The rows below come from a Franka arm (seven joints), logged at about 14 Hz.
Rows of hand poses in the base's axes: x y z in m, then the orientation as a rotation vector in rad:
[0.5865, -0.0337, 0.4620, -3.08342, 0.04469, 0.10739]
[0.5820, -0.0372, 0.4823, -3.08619, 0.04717, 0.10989]
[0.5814, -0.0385, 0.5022, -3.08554, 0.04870, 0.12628]
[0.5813, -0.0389, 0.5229, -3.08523, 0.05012, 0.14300]
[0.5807, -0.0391, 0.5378, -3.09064, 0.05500, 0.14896]
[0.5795, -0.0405, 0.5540, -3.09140, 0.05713, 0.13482]
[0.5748, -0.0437, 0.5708, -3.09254, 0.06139, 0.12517]
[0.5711, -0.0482, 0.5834, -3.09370, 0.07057, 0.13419]
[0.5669, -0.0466, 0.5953, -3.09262, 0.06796, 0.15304]
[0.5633, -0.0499, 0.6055, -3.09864, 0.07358, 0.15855]
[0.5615, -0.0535, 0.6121, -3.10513, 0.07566, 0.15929]
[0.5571, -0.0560, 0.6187, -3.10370, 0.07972, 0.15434]
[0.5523, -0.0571, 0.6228, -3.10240, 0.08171, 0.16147]
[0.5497, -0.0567, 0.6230, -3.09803, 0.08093, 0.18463]
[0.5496, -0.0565, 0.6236, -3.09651, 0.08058, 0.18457]
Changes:
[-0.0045, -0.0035, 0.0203, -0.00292, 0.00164, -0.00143]
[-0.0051, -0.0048, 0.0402, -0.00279, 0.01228, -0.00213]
[-0.0052, -0.0052, 0.0609, -0.00309, 0.02313, -0.00273]
[-0.0058, -0.0054, 0.0758, -0.00891, 0.02698, -0.00552]
[-0.0070, -0.0068, 0.0920, -0.00925, 0.01788, -0.00714]
[-0.0117, -0.0100, 0.1088, -0.01025, 0.01171, -0.01002]
[-0.0154, -0.0145, 0.1214, -0.01210, 0.01769, -0.01571]
[-0.0196, -0.0129, 0.1333, -0.01158, 0.02982, -0.01370]
[-0.0232, -0.0162, 0.1435, -0.01806, 0.03336, -0.01692]
[-0.0250, -0.0198, 0.1501, -0.02466, 0.03376, -0.01792]
[-0.0294, -0.0223, 0.1567, -0.02323, 0.03068, -0.02069]
[-0.0342, -0.0234, 0.1608, -0.02232, 0.03532, -0.02189]
[-0.0368, -0.0230, 0.1610, -0.01897, 0.05030, -0.02114]
[-0.0369, -0.0228, 0.1616, -0.01744, 0.05029, -0.02100]

